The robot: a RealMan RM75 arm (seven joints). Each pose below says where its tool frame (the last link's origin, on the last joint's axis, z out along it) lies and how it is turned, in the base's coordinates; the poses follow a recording.
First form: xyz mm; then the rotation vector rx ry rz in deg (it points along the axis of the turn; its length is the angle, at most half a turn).
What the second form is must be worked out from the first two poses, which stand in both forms.
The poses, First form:
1: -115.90, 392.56, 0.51, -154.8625, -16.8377, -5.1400
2: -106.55, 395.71, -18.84, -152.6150, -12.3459, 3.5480
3: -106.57, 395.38, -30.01, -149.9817, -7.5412, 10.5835
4: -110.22, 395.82, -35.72, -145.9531, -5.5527, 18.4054
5: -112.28, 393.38, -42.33, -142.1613, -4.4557, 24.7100
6: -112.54, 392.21, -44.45, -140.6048, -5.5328, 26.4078
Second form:
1: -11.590, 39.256, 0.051, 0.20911, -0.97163, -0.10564, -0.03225
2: -10.655, 39.571, -1.884, 0.23213, -0.96926, -0.07841, 0.02253
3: -10.657, 39.538, -3.001, 0.25423, -0.96353, -0.04845, 0.06799
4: -11.022, 39.582, -3.572, 0.28223, -0.95113, -0.03619, 0.11994
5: -11.228, 39.338, -4.233, 0.30601, -0.93752, -0.02938, 0.16296
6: -11.254, 39.221, -4.445, 0.31590, -0.93179, -0.03667, 0.17501
